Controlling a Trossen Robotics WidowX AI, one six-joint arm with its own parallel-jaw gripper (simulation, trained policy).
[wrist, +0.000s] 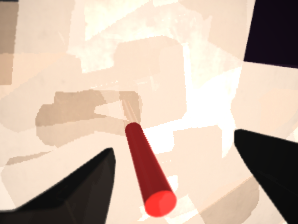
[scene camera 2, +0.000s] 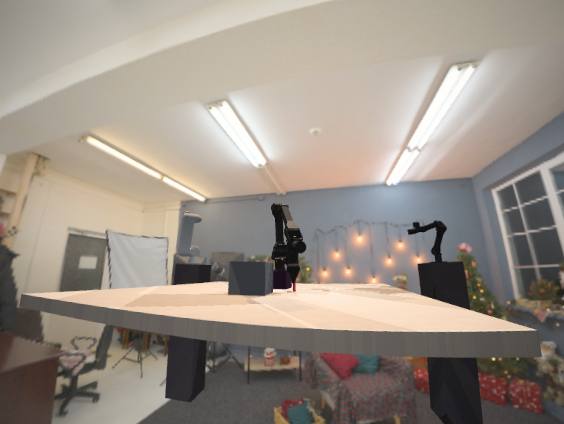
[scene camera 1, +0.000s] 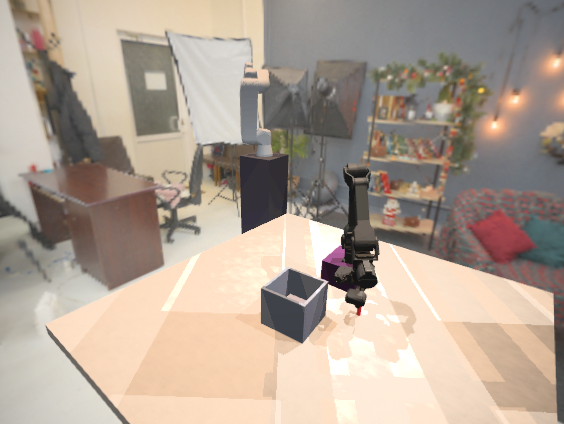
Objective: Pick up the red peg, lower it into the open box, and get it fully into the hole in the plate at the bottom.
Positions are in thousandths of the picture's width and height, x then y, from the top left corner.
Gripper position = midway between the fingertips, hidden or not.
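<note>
A grey box (scene camera 1: 522, 754) (scene camera 2: 435, 657) is part of what I see, and so is a red peg (wrist: 525, 859). As for my gripper (scene camera 1: 637, 709), I find it in the wrist view as well, at (wrist: 586, 650).
</note>
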